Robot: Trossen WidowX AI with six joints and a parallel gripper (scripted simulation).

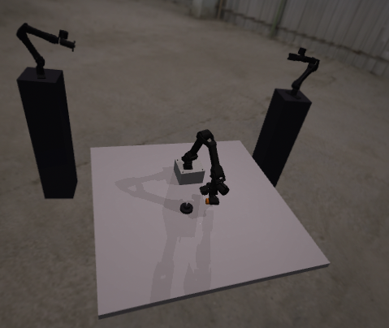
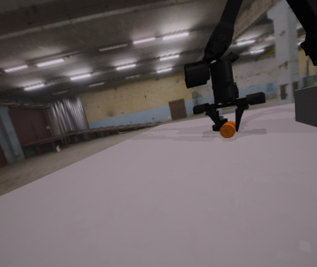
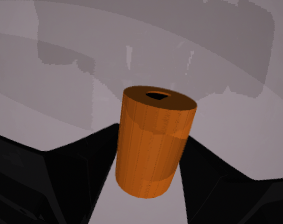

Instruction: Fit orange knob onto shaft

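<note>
The silver shaft is 170 mm to the right of my gripper tip, 40 mm ahead of it and 10 mm above it. From my gripper tip the other things lie so: orange knob 10 mm to the left, 10 mm above.
</note>
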